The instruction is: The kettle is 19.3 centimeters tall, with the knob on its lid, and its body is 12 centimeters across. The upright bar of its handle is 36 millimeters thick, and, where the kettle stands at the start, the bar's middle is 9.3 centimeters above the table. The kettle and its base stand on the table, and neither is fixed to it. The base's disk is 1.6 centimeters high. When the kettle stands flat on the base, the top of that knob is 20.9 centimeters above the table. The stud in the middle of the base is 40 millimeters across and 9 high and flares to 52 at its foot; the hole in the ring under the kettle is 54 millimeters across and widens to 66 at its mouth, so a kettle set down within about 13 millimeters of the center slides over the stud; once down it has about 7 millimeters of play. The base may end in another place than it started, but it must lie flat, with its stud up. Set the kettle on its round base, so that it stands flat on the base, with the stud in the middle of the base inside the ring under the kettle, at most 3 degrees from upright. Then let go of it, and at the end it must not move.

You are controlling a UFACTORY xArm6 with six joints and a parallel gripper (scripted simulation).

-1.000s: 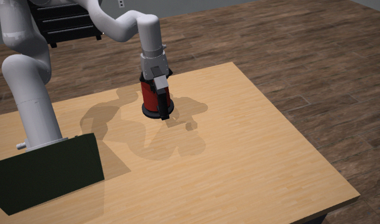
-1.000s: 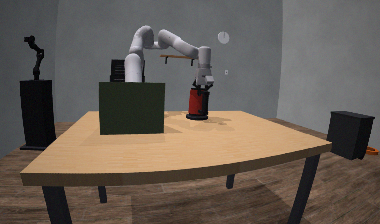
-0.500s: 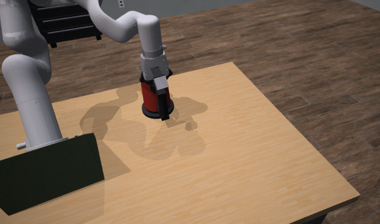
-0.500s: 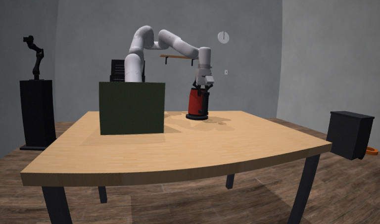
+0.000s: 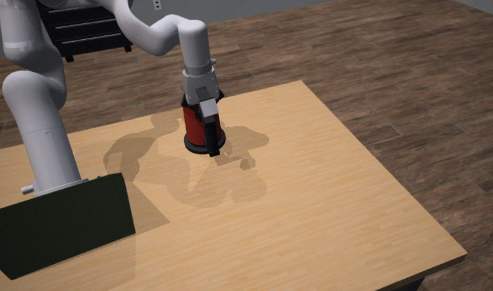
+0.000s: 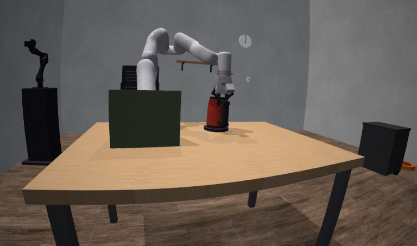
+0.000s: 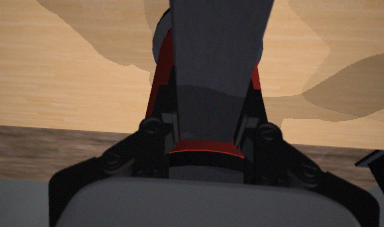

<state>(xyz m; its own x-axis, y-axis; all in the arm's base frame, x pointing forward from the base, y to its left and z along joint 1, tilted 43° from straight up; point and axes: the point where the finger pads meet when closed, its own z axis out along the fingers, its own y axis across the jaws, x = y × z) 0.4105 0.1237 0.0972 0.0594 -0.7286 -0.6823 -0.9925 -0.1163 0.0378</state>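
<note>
Now: the red kettle 3 cm to the left of my hand and 5 cm below it. Also, from my hand: round black base (7 cm to the left, 16 cm below).
</note>
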